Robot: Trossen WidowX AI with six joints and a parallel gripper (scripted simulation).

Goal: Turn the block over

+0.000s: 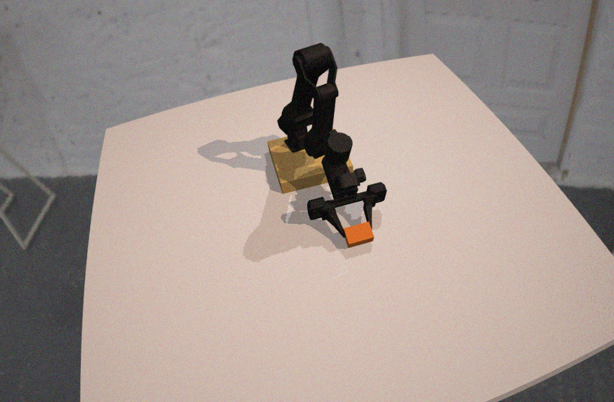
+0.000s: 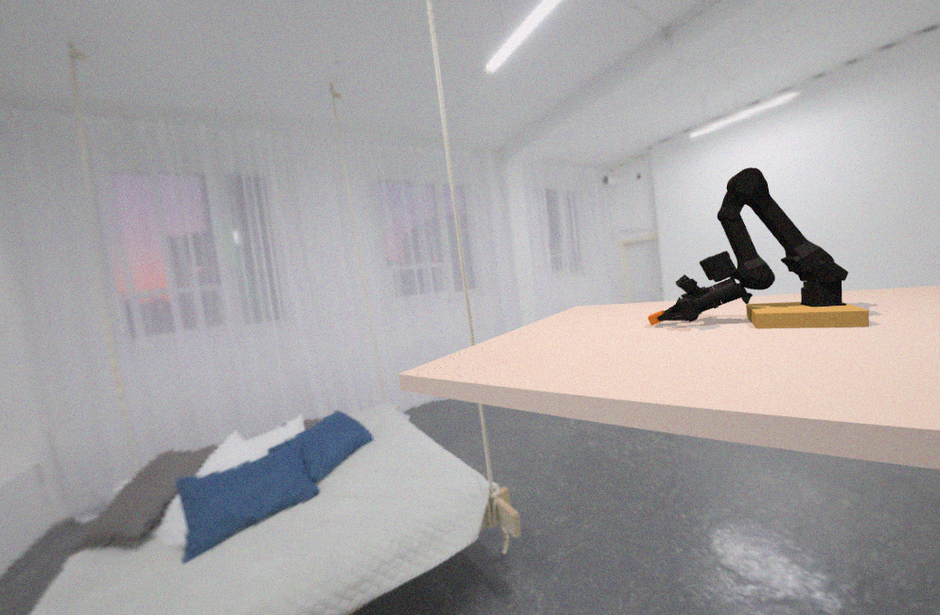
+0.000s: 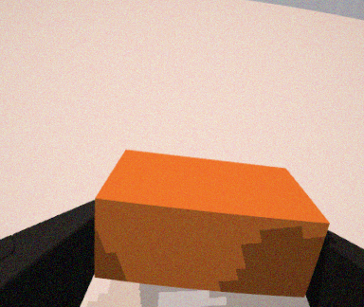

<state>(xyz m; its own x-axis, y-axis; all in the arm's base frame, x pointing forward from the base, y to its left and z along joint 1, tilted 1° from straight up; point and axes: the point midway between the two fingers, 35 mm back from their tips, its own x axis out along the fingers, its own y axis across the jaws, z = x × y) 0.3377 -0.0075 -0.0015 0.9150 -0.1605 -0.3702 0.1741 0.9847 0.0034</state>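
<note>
Now: gripper tip 10 mm above the orange block.
</note>
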